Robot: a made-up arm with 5 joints.
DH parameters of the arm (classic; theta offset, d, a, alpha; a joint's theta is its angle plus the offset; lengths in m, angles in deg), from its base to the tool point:
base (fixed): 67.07 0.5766 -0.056 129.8
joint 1: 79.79 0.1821 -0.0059 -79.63
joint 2: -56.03 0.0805 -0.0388 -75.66
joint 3: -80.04 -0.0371 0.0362 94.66
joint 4: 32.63 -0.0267 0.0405 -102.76
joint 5: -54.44 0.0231 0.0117 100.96
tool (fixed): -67.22 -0.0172 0 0
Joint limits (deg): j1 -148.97..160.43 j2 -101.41..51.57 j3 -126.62..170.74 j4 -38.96..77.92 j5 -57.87..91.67
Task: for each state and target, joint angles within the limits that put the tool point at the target. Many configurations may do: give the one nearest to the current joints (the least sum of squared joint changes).
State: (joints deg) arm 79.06 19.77 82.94 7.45 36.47
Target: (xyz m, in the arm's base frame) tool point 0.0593 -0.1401 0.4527
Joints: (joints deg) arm 57.57 29.19 84.00 21.38 27.43
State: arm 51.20 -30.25 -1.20 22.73 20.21
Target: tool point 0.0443 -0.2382 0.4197
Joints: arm 23.42 -31.66 -11.53 7.27 18.60
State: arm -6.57 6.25 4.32 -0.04 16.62
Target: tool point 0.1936 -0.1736 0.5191
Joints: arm -53.68 9.67 28.65 -3.19 22.44
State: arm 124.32 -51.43 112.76 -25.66 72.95
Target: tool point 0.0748 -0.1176 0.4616
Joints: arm 127.73 -53.05 129.62 -10.66 74.95
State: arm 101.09 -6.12 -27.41 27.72 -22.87
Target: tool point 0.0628 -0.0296 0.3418
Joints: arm 120.95 -8.06 0.78 3.91 -12.82
